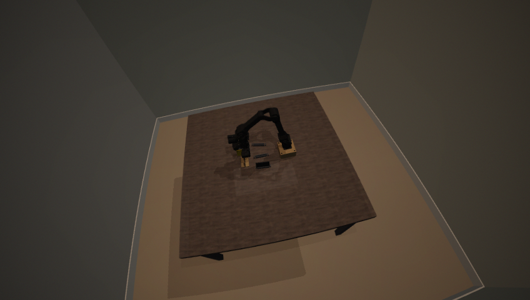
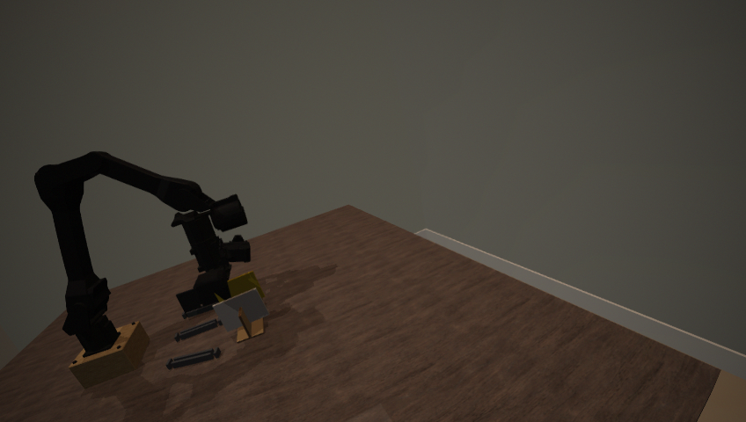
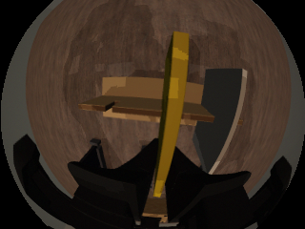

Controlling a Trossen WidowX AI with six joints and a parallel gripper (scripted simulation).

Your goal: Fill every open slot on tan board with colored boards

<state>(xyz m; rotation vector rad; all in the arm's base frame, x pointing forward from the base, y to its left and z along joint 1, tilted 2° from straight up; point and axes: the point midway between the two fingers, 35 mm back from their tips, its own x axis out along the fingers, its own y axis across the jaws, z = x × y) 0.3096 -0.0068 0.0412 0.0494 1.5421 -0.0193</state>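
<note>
Right now my gripper tip is 30 mm short of the tan board and 30 mm above it. Also, from my gripper tip: yellow board 30 mm ahead, 10 mm above; dark board 120 mm to the left, 100 mm behind, 30 mm below.
</note>
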